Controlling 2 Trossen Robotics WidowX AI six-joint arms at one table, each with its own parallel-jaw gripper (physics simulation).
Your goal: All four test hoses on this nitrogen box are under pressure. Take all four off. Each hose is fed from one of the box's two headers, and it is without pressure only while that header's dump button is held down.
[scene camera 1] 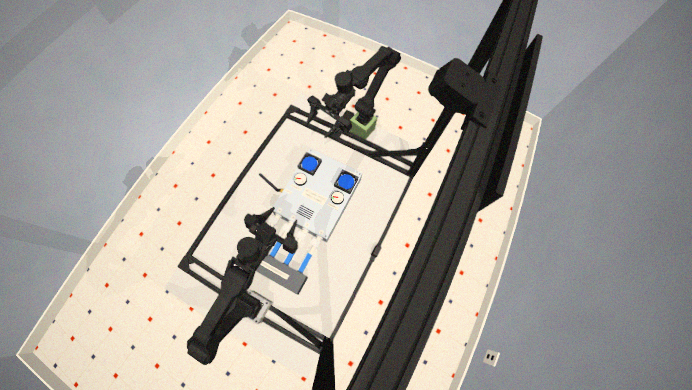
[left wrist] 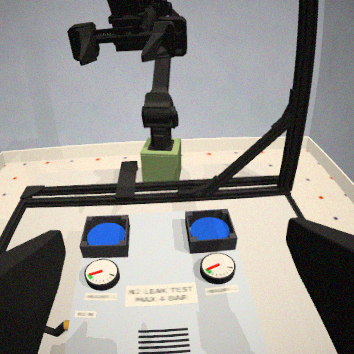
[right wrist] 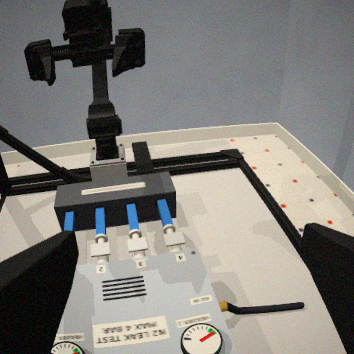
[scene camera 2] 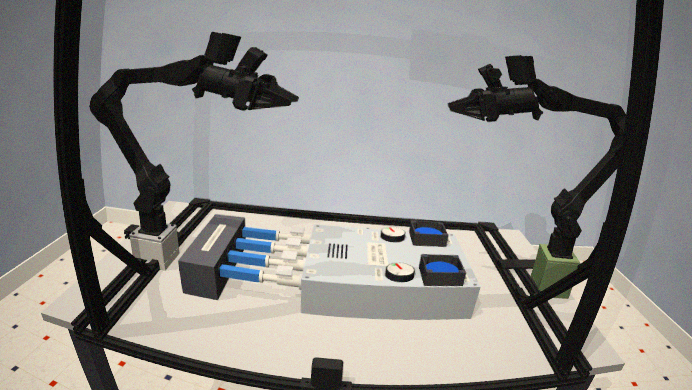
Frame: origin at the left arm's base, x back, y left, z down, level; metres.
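Where they show: left gripper, fingertip midpoint: [scene camera 1: 285,213] [left wrist: 176,238] [right wrist: 80,77] [scene camera 2: 294,101]; right gripper, fingertip midpoint: [scene camera 1: 315,131] [left wrist: 110,59] [right wrist: 192,241] [scene camera 2: 448,107]; left arm's base at its link origin: [scene camera 1: 253,307] [right wrist: 107,153] [scene camera 2: 153,229]; right arm's base at its link origin: [scene camera 1: 363,118] [left wrist: 160,144] [scene camera 2: 559,252].
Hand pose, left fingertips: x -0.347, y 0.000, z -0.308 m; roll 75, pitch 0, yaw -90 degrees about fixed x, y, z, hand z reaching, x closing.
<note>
Things, the pixels of their top centre, and the offset from my left fingertips. "*": a spot on its surface instead.
- nearest at a spot on its surface: [scene camera 2: 241,272] * dy -0.099, dx +0.080, dz +0.324 m
- bent black pipe at a spot on its surface: [right wrist: 270,307] [scene camera 1: 268,181] * dy +0.266, dx -0.165, dz +0.374 m
The pale grey nitrogen box [scene camera 1: 322,215] [scene camera 2: 390,300] [left wrist: 157,250] [right wrist: 165,295] lies mid-table. Four blue-sleeved hoses, one [scene camera 2: 261,233], another [scene camera 2: 254,245], a third [scene camera 2: 248,258] and the nearest [scene camera 2: 241,272], run from its pale fittings to a dark block. The fittings look joined to the box. Two blue dump buttons, one [left wrist: 106,234] [scene camera 2: 430,232] and the other [left wrist: 210,229] [scene camera 2: 442,267], sit in black surrounds, untouched. Both gauges [left wrist: 102,274] [left wrist: 218,268] have red needles near green marks. My left gripper [scene camera 1: 284,215] [scene camera 2: 294,101] is open and empty, high above the hose side. My right gripper [scene camera 1: 319,130] [scene camera 2: 451,106] is open and empty, high beyond the button end.
The dark block [scene camera 2: 200,277] [right wrist: 120,200] stands at the hoses' far ends. A bent black pipe [scene camera 1: 268,182] [right wrist: 270,307] sticks out from the box's side. Black frame rails [scene camera 2: 340,214] edge the table. The right arm stands on a green block [scene camera 2: 555,275] [left wrist: 161,165].
</note>
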